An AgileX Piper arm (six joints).
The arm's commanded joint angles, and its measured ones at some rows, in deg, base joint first. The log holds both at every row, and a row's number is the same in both.
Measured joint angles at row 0: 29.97, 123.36, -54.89, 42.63, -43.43, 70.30
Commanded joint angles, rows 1 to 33: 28.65, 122.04, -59.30, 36.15, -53.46, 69.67; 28.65, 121.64, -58.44, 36.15, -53.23, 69.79; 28.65, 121.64, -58.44, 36.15, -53.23, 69.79; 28.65, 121.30, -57.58, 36.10, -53.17, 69.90; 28.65, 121.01, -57.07, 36.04, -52.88, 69.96; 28.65, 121.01, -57.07, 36.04, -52.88, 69.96; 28.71, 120.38, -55.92, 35.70, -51.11, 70.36; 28.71, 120.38, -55.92, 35.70, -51.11, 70.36; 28.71, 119.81, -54.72, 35.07, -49.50, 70.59; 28.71, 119.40, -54.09, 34.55, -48.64, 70.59; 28.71, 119.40, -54.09, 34.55, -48.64, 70.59; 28.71, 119.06, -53.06, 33.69, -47.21, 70.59; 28.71, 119.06, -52.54, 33.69, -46.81, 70.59; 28.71, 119.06, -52.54, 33.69, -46.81, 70.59; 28.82, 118.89, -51.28, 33.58, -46.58, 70.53; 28.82, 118.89, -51.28, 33.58, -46.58, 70.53; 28.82, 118.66, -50.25, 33.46, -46.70, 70.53; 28.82, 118.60, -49.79, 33.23, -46.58, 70.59; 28.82, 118.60, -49.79, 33.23, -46.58, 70.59; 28.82, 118.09, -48.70, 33.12, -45.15, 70.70; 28.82, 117.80, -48.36, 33.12, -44.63, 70.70; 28.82, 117.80, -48.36, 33.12, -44.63, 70.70; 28.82, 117.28, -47.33, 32.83, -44.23, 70.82; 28.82, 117.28, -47.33, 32.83, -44.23, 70.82; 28.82, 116.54, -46.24, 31.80, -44.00, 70.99; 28.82, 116.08, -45.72, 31.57, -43.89, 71.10; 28.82, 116.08, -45.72, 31.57, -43.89, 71.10; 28.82, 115.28, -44.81, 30.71, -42.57, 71.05; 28.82, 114.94, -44.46, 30.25, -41.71, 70.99; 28.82, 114.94, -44.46, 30.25, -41.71, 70.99; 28.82, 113.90, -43.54, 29.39, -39.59, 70.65; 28.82, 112.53, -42.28, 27.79, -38.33, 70.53; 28.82, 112.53, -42.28, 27.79, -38.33, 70.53
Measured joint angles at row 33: 29.05, 114.82, -43.66, 30.48, -40.79, 70.70
